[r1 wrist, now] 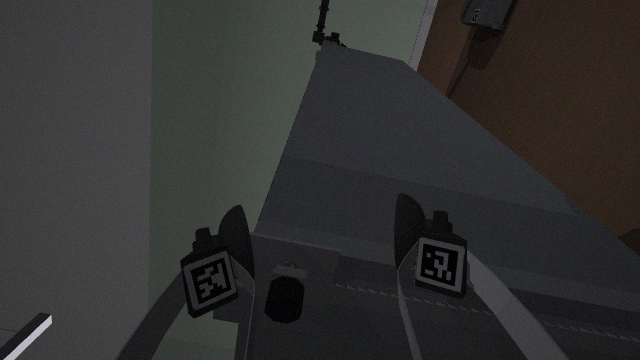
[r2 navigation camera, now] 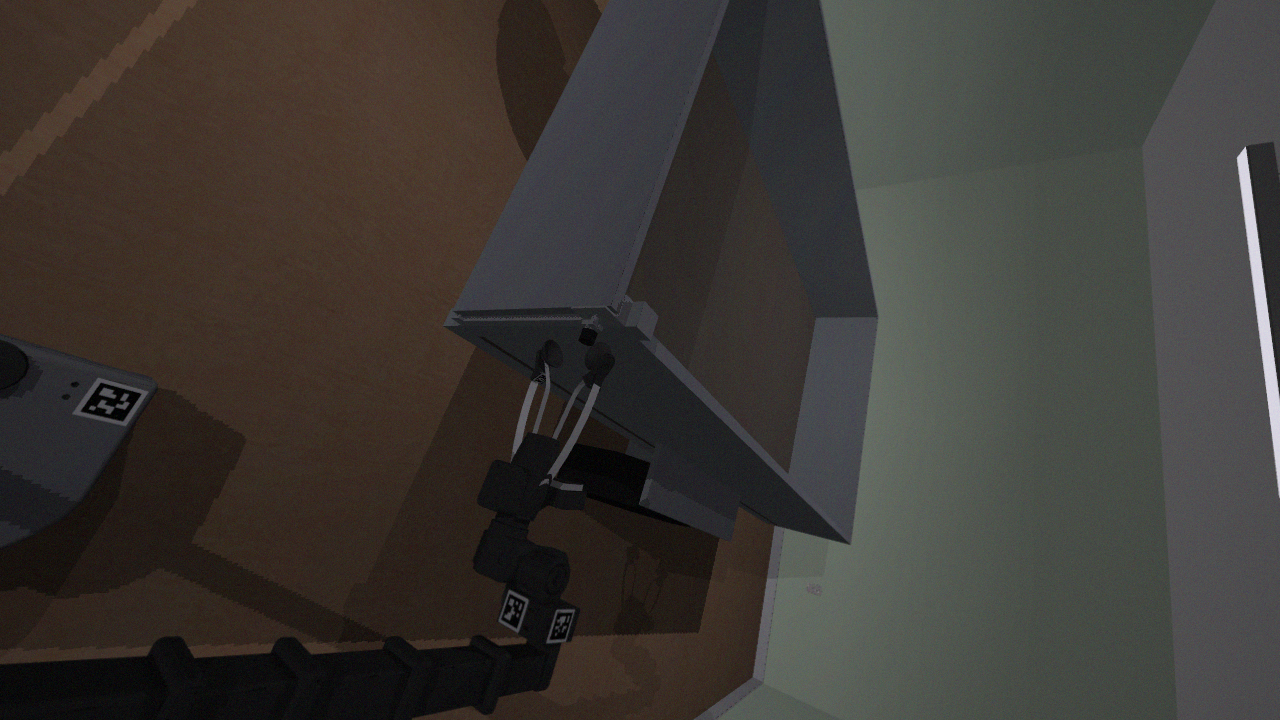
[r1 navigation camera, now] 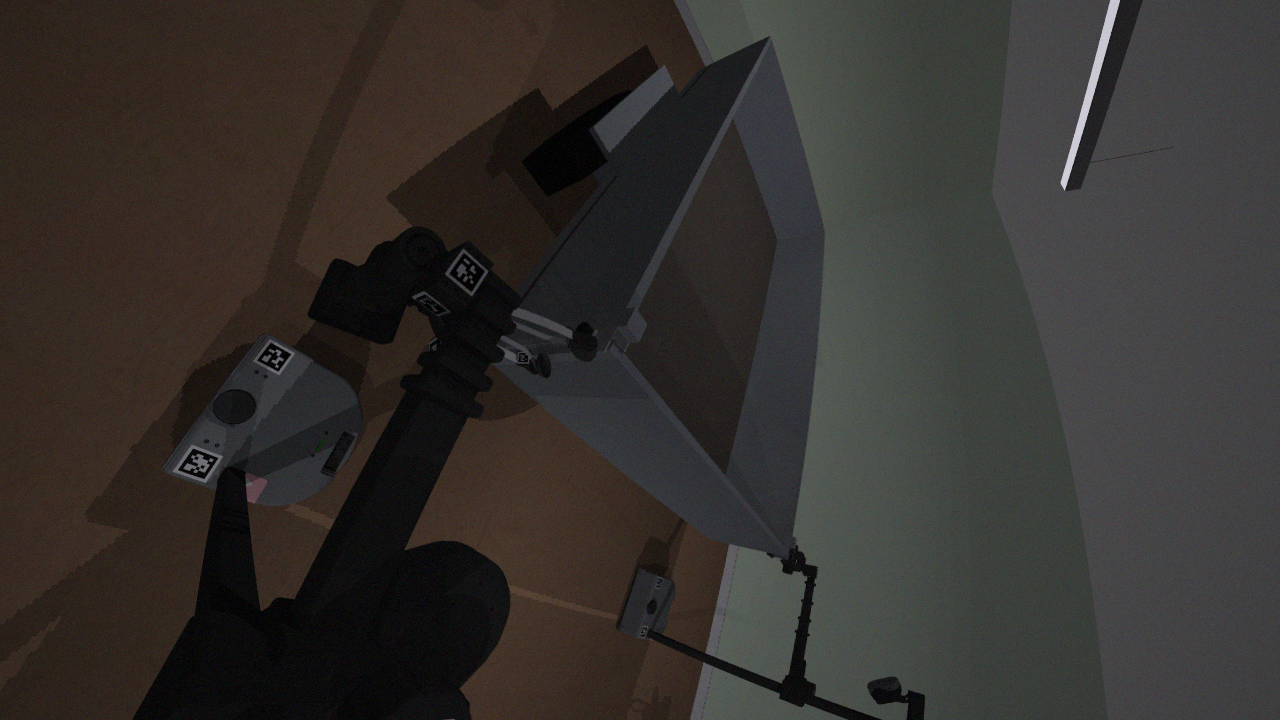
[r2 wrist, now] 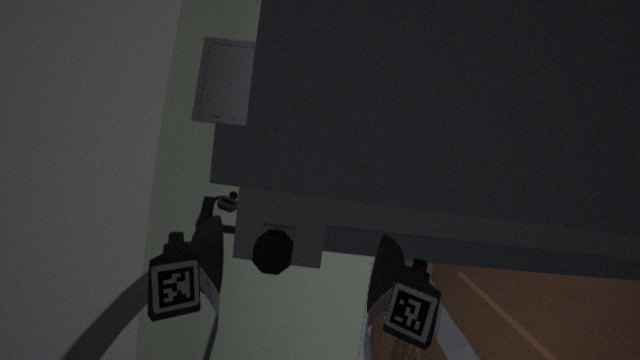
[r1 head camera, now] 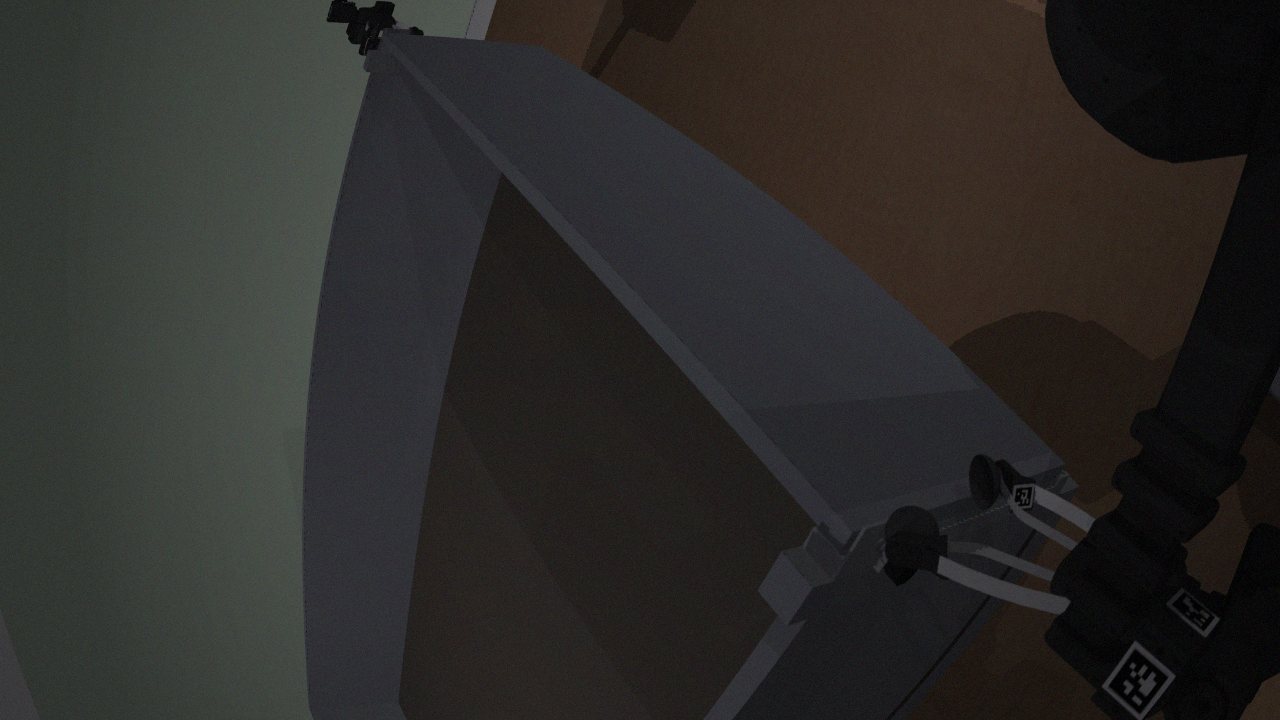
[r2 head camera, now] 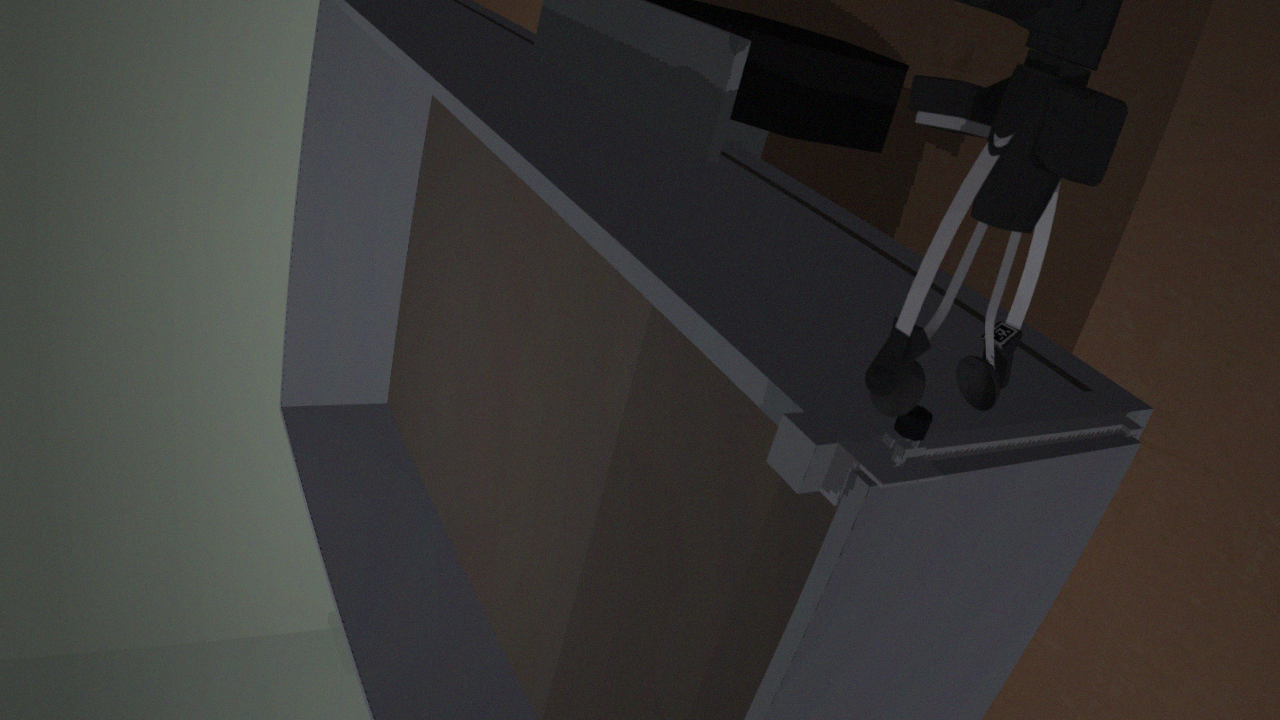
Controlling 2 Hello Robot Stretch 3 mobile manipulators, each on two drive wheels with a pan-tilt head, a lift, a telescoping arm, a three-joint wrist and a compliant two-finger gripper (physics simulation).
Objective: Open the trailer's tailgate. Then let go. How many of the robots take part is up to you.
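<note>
The grey tailgate [r1 head camera: 716, 232] [r1 navigation camera: 644, 438] [r1 wrist: 360, 135] [r2 head camera: 939, 582] [r2 navigation camera: 581, 179] stands upright, level with the side walls at the corners. r1's gripper [r1 head camera: 948, 508] [r1 navigation camera: 563, 353] [r1 wrist: 322, 240] is open at one rear corner; the black latch knob [r1 wrist: 285, 300] there appears between its fingers in the wrist view and is hidden by a finger in the head view. r2's gripper [r2 head camera: 937, 385] [r2 navigation camera: 575, 356] [r2 wrist: 298, 262] is open at the other corner, its fingertips beside another black latch knob [r2 head camera: 913, 422] [r2 navigation camera: 588, 335] [r2 wrist: 273, 251]. Whether any finger touches a knob is unclear.
A black wheel [r1 navigation camera: 563, 161] [r2 head camera: 823, 98] and grey fender [r1 navigation camera: 631, 107] [r2 head camera: 644, 44] stick out from the trailer's side. r2's base [r1 navigation camera: 646, 601] stands on the brown floor beyond the tailgate, near the green wall. r1's base [r1 navigation camera: 277, 420] shows below its arm.
</note>
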